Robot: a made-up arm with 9 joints. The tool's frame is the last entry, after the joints.
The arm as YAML. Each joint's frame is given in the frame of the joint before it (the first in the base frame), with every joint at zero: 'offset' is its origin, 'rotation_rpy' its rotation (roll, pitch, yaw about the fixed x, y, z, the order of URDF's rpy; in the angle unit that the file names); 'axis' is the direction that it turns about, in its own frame. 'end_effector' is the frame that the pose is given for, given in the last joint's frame.
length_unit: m
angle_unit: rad
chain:
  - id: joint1
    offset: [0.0, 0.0, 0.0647]
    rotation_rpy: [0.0, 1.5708, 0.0]
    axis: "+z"
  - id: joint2
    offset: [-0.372, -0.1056, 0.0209]
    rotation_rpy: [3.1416, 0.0, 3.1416]
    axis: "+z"
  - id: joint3
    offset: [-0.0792, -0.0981, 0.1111]
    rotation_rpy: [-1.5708, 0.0, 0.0]
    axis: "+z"
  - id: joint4
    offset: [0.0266, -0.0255, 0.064]
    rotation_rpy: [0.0, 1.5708, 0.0]
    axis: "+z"
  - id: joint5
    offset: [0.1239, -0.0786, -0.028]
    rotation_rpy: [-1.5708, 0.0, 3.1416]
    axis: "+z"
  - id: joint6
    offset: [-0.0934, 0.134, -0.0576]
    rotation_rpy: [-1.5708, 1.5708, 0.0]
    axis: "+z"
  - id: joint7
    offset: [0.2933, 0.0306, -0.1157]
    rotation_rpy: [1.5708, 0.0, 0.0]
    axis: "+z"
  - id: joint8
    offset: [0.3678, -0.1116, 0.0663]
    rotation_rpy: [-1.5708, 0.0, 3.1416]
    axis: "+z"
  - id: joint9
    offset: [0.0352, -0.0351, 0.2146]
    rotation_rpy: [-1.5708, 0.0, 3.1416]
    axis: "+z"
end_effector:
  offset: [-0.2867, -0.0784, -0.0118]
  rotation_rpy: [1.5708, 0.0, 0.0]
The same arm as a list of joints. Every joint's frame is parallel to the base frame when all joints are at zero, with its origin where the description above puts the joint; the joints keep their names.
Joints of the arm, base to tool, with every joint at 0 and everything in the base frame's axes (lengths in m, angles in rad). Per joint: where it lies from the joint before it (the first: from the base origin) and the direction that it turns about. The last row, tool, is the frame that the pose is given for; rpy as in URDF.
joint1: axis +x xyz 0.0000 0.0000 0.0647
joint2: axis -x xyz 0.0209 -0.1056 0.3720
joint3: axis +y xyz -0.1111 -0.0981 -0.0792
joint4: axis +z xyz -0.0255 0.0640 0.0266
joint5: axis -x xyz -0.0786 -0.1239 -0.0280
joint6: axis -z xyz 0.0576 -0.0934 -0.1340
joint7: axis +y xyz 0.2933 -0.0306 0.1157
joint8: axis +z xyz 0.3678 0.0663 0.1116
joint9: axis +y xyz -0.0352 0.0351 0.2146
tool: xyz -0.2867 -0.0118 0.0784 rpy 0.0000 0.0000 0.0000

